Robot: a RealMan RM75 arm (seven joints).
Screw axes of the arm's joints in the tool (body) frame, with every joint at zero. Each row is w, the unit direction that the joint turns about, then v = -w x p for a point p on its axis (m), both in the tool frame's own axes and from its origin. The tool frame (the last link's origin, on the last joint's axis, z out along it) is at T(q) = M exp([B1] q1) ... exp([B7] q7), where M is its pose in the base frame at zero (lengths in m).
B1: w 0 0 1 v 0 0 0
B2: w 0 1 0 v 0.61 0 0
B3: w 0 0 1 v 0 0 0
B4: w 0 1 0 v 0.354 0 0
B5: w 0 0 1 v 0 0 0
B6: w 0 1 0 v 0.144 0 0
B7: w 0 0 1 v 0 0 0
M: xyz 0 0 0.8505 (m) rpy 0 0 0 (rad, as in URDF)
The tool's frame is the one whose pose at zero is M.
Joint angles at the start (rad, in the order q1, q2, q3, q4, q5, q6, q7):
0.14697 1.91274 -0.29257 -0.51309 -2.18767 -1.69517 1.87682
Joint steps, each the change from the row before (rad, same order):
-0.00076 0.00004 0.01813 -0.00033 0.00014 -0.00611 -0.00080
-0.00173 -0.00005 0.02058 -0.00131 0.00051 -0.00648 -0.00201
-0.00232 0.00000 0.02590 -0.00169 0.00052 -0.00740 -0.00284
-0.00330 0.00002 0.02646 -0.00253 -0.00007 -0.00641 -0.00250
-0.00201 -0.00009 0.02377 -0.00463 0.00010 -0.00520 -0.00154
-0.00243 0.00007 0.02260 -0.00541 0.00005 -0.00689 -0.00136
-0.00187 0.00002 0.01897 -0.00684 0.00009 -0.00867 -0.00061
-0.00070 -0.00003 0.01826 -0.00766 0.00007 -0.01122 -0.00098
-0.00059 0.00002 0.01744 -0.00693 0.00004 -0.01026 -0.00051
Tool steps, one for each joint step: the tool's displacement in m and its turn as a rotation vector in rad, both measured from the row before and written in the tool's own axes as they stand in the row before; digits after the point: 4 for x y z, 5 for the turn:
-0.0010 0.0003 -0.0018 -0.00323 -0.01617 0.00263
-0.0011 0.0002 -0.0024 -0.00212 -0.01904 0.00157
-0.0014 0.0001 -0.0031 -0.00173 -0.02412 0.00162
-0.0012 -0.0002 -0.0035 0.00073 -0.02461 0.00202
-0.0018 -0.0002 -0.0032 0.00212 -0.02240 -0.00029
-0.0016 0.0000 -0.0033 0.00116 -0.02078 -0.00059
-0.0017 0.0004 -0.0031 -0.00039 -0.01668 -0.00205
-0.0020 0.0009 -0.0028 -0.00309 -0.01503 -0.00412
-0.0018 0.0008 -0.0026 -0.00270 -0.01439 -0.00330

